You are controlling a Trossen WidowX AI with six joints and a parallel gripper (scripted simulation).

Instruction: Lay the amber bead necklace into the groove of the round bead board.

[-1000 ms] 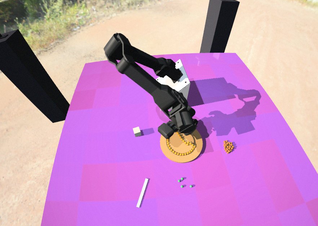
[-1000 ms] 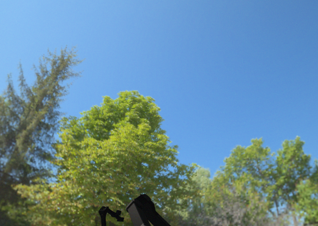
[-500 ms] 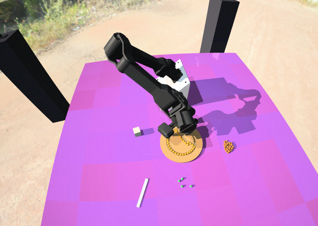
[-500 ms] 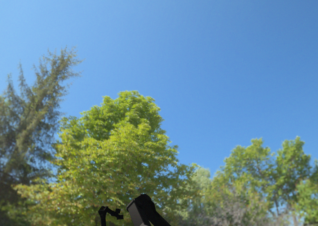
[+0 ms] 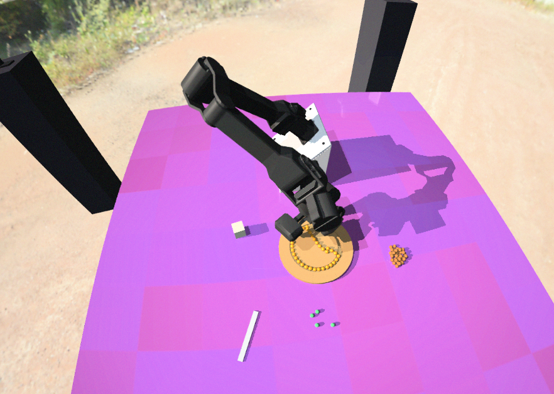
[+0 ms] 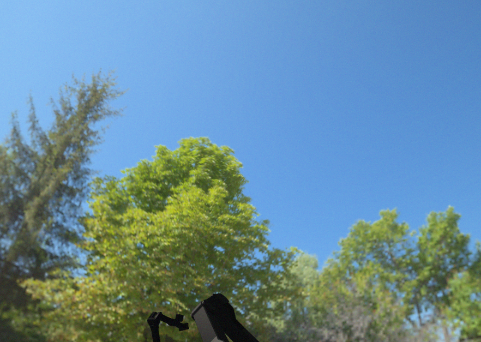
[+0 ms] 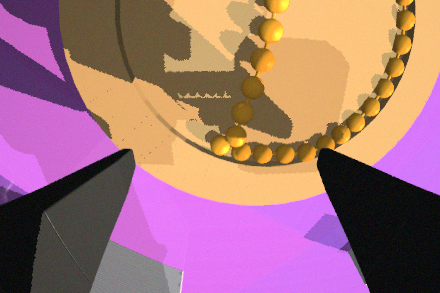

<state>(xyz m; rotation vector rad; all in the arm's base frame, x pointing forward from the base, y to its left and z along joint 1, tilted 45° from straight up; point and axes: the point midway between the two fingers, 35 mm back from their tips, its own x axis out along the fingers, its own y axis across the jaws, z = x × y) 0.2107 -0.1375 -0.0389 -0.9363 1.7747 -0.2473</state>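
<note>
The round tan bead board is 60 mm ahead of my gripper tip, 10 mm to the left of it and 10 mm below it. Round my gripper tip: small cream cube: 180 mm to the right, 40 mm behind; white bar: 240 mm ahead, 220 mm to the right, 20 mm below.
</note>
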